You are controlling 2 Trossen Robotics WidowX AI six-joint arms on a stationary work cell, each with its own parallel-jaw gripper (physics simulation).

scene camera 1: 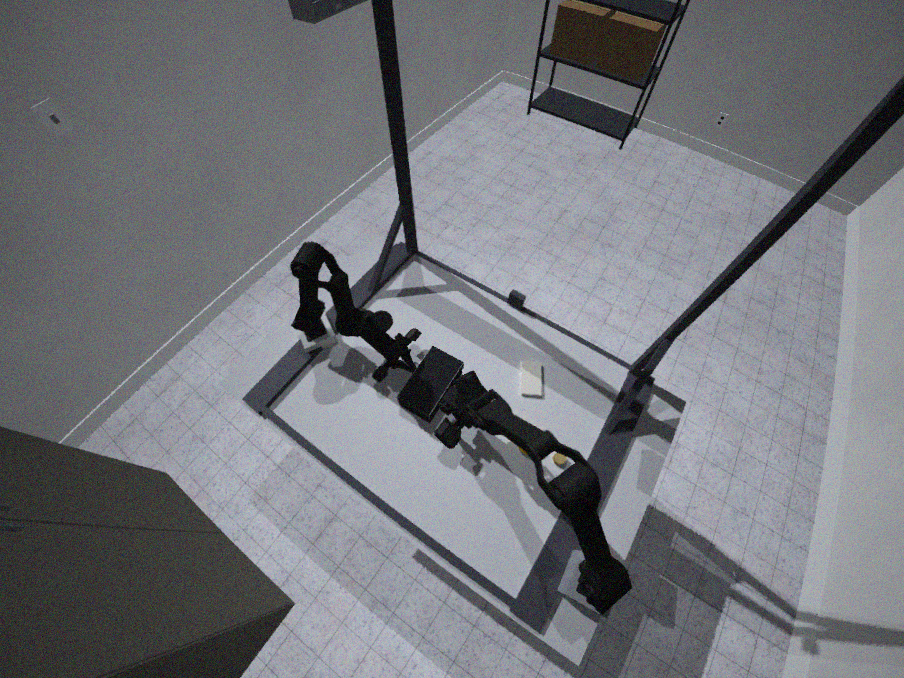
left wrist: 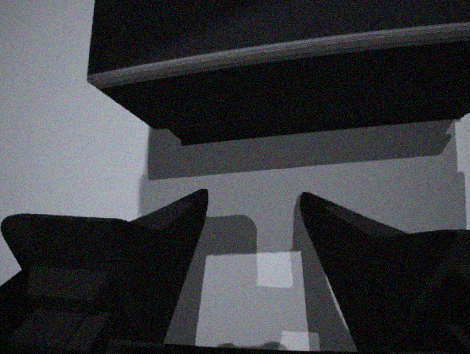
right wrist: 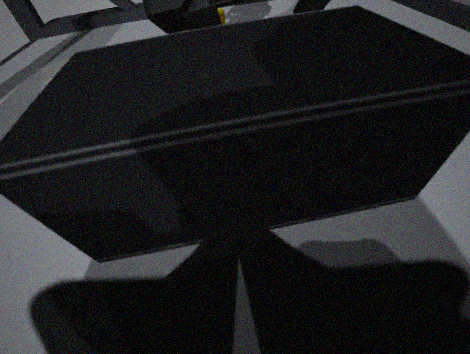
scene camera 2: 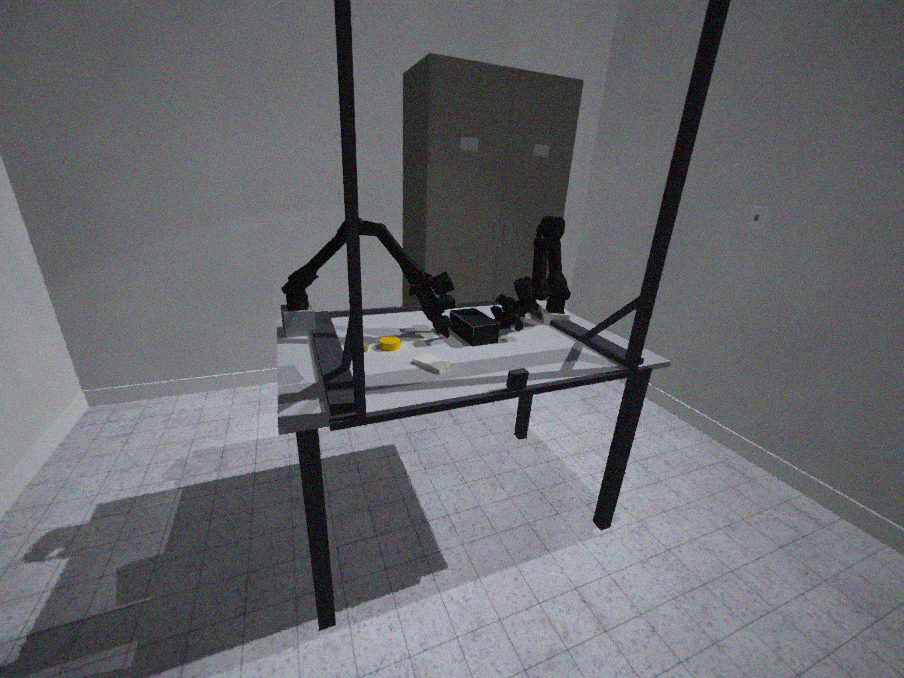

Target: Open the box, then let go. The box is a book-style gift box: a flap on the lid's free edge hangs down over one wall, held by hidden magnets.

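Frame: origin at the left arm's base, x ahead, y left, z up, level; centimetres.
Seen in the pictures: left gripper, fingertip midpoint: (scene camera 1: pixel 450 416) (left wrist: pixel 254 197) (scene camera 2: pixel 445 333); right gripper, fingertip midpoint: (scene camera 1: pixel 418 373) (right wrist: pixel 236 221); left arm's base, link origin: (scene camera 1: pixel 594 583) (scene camera 2: pixel 297 307); right arm's base, link origin: (scene camera 1: pixel 314 329) (scene camera 2: pixel 555 310).
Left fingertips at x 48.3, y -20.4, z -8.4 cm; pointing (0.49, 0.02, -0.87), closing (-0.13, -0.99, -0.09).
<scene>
Offsets run from my left fingertips to a thing's top centre. Level surfaces: height alone.
The black box @[dx +8.9, dy -4.7, dz +7.0 cm] (scene camera 1: pixel 430 383) (scene camera 2: pixel 474 326) (left wrist: pixel 300 92) (right wrist: pixel 240 95) stands on the table between the two grippers. Its lid lies flat and closed on top. The walls are very dark, and I cannot tell which one bears the flap. My left gripper (scene camera 2: pixel 443 329) (left wrist: pixel 254 197) is partly open and empty, low beside one long wall; in the left wrist view a strip of table shows between its fingertips and the wall. My right gripper (scene camera 2: pixel 500 312) (right wrist: pixel 236 221) is shut and empty, its fingertips in front of the opposite long wall. Whether they touch it is hidden in the dark.
A cream block @[dx -15.4, dy -22.0, dz +1.0 cm] (scene camera 1: pixel 531 379) (scene camera 2: pixel 432 363) lies on the table @[dz -0.4 cm] (scene camera 1: pixel 350 430). A yellow disc @[dx -22.9, dy -4.3, dz +2.2 cm] (scene camera 2: pixel 389 343) and a smaller tan round piece @[dx -31.8, dy -3.9, dz +1.8 cm] (scene camera 1: pixel 560 458) are near the left arm. Dark frame posts (scene camera 1: pixel 396 124) (scene camera 2: pixel 350 145) rise at the table's edges.
</scene>
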